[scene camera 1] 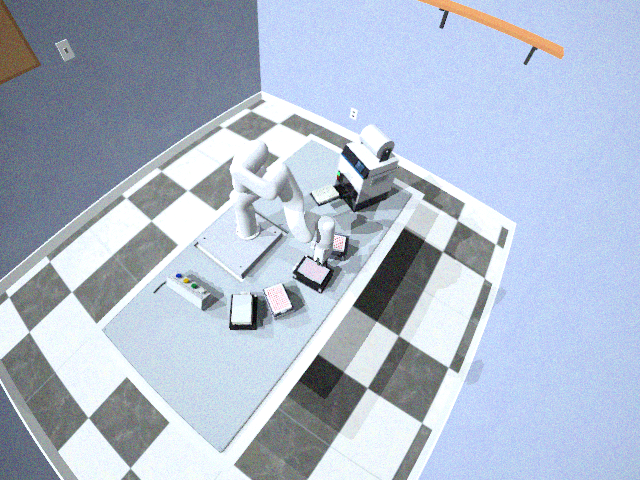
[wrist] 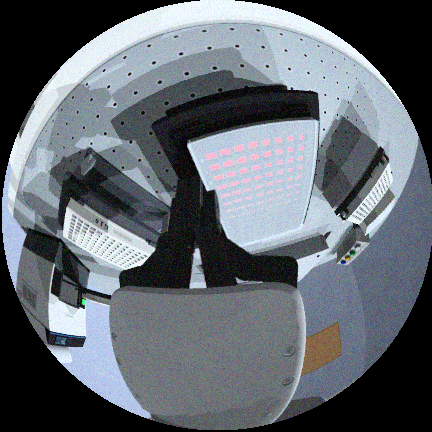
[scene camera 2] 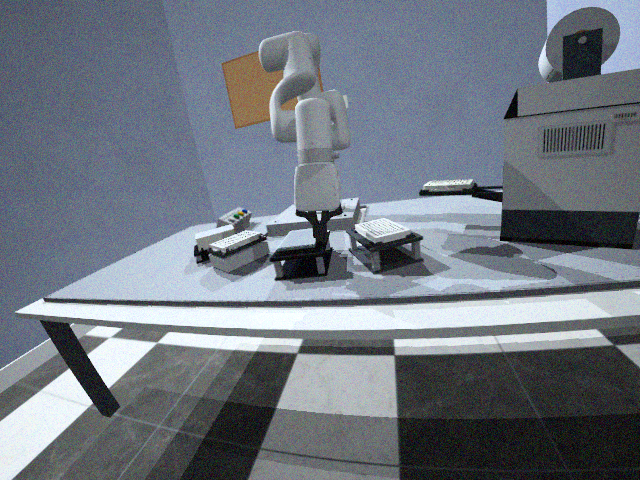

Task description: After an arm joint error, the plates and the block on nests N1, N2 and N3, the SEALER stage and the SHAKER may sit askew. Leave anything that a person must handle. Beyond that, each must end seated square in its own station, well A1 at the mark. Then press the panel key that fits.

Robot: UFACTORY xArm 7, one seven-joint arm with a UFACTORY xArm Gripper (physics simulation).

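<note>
My gripper (scene camera 1: 317, 261) (scene camera 2: 321, 241) (wrist: 195, 188) is shut and empty, its fingertips low at the edge of the clear-topped plate with pink wells (scene camera 1: 314, 270) (scene camera 2: 299, 239) (wrist: 262, 182) on the middle black nest. Whether they touch it is hard to tell. A pink-welled plate (scene camera 1: 339, 242) (scene camera 2: 382, 229) (wrist: 105, 237) lies on a raised dark nest towards the sealer, partly behind the wrist in scene view 1. Another plate (scene camera 1: 278, 298) (scene camera 2: 237, 240) (wrist: 373, 192) sits on a white box-like base. A pale block (scene camera 1: 241, 308) (scene camera 2: 214, 236) is on a black nest. Station labels are unreadable.
The white sealer (scene camera 1: 379, 183) (scene camera 2: 568, 180) (wrist: 37, 280) stands at one end, with a plate (scene camera 1: 325, 193) (scene camera 2: 448, 183) on its extended black stage. The key panel (scene camera 1: 188, 290) (scene camera 2: 231, 219) (wrist: 353, 246) has blue, yellow, green and white keys. The arm's base plate (scene camera 1: 232, 253) lies behind the nests.
</note>
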